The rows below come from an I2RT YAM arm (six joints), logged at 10 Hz.
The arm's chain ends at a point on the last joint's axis. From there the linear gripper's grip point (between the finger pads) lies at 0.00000 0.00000 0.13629 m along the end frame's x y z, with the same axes.
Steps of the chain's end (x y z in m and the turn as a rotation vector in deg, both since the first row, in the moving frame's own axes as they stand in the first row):
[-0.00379, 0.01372, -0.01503, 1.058, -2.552, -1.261]
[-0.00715, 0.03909, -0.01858, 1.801, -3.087, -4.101]
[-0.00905, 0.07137, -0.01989, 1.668, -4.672, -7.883]
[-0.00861, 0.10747, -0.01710, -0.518, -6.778, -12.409]
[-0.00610, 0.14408, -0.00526, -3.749, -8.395, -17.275]
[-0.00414, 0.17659, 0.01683, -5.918, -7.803, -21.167]
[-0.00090, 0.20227, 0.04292, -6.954, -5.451, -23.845]
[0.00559, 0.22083, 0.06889, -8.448, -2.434, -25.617]
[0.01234, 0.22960, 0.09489, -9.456, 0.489, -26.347]
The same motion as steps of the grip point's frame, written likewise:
[-0.00989, 0.01127, -0.01519, 1.058, -2.552, -1.261]
[-0.01464, 0.03507, -0.01884, 1.801, -3.087, -4.101]
[-0.02039, 0.06818, -0.02040, 1.668, -4.672, -7.883]
[-0.02444, 0.11043, -0.01805, -0.518, -6.778, -12.409]
[-0.02435, 0.15581, -0.00700, -3.749, -8.395, -17.275]
[-0.01963, 0.19366, 0.01487, -5.918, -7.803, -21.167]
[-0.01006, 0.22093, 0.04133, -6.954, -5.451, -23.845]
[0.00442, 0.24146, 0.06732, -8.448, -2.434, -25.617]
[0.01853, 0.25095, 0.09307, -9.456, 0.489, -26.347]

